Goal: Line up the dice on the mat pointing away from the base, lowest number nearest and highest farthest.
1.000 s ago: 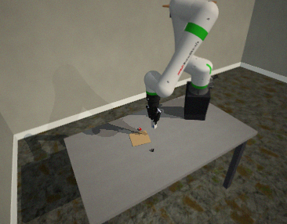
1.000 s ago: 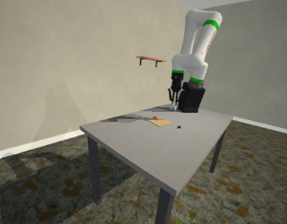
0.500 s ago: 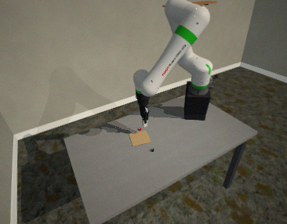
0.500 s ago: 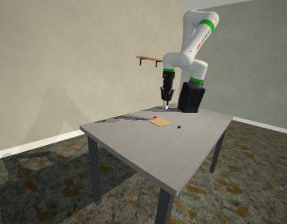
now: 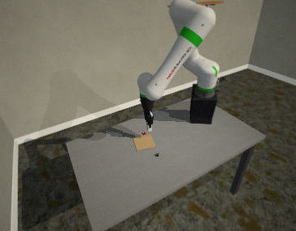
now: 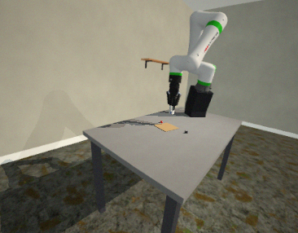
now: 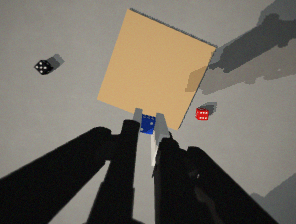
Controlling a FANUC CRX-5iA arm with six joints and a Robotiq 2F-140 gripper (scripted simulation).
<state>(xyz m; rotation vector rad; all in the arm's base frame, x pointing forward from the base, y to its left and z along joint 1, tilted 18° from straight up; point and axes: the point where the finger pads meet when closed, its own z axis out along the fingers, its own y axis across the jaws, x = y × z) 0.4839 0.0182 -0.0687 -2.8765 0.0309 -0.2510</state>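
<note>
My hand is 5 cm short of the tan mat and 13 cm above it. From my hand the other things lie so: black die (2 cm ahead, 16 cm to the left, 13 cm below); then blue die (3 cm below); then red die (1 cm ahead, 9 cm to the right, 13 cm below).
</note>
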